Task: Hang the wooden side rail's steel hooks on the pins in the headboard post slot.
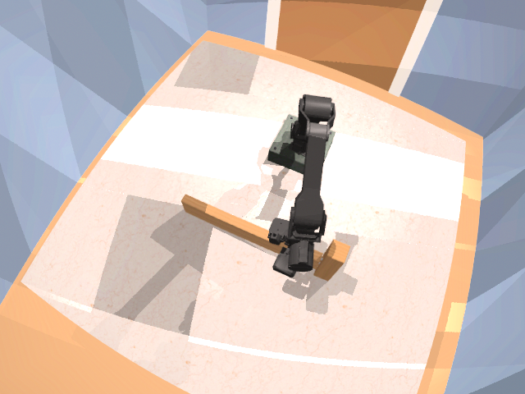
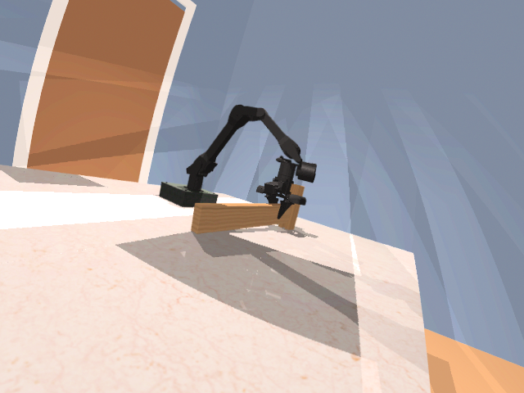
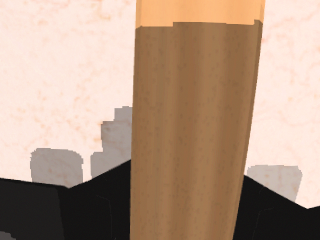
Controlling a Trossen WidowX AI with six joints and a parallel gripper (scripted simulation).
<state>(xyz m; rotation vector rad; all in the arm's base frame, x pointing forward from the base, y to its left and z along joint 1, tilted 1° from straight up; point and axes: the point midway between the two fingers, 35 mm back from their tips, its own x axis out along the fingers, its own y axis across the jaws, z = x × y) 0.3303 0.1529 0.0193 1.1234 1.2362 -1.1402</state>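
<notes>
My gripper tip is 110 mm to the right of the headboard post, 40 mm below it and 10 mm past it.
</notes>
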